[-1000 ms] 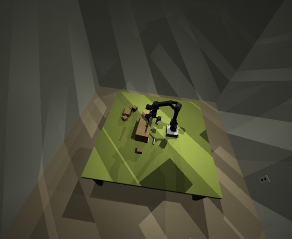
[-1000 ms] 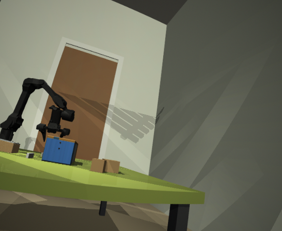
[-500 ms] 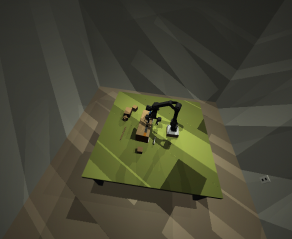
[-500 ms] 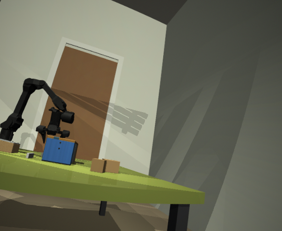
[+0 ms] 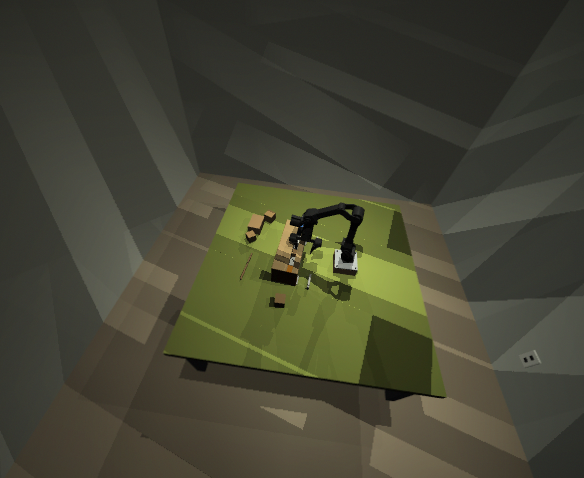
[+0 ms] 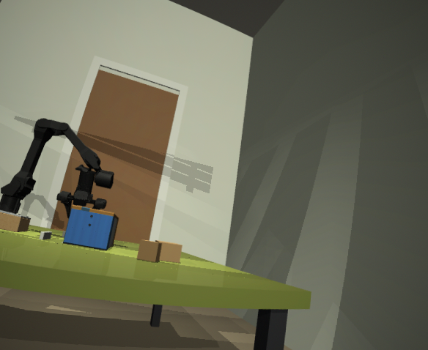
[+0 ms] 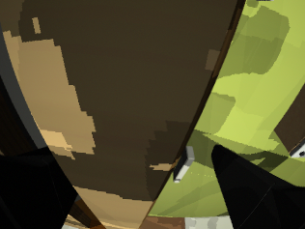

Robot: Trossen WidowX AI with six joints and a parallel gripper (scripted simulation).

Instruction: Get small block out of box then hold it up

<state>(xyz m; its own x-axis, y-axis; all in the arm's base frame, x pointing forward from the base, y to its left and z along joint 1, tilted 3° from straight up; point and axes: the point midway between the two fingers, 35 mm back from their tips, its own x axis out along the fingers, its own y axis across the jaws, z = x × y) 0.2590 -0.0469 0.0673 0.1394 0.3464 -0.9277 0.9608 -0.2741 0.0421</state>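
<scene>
My gripper tip is now 5 cm short of the brown block and 1 cm to the right of it. Round my gripper tip: clear-fronted box (3 cm ahead, 2 cm to the right, 2 cm below); thin stick (34 cm ahead, 8 cm below, 3 cm to the left).
</scene>
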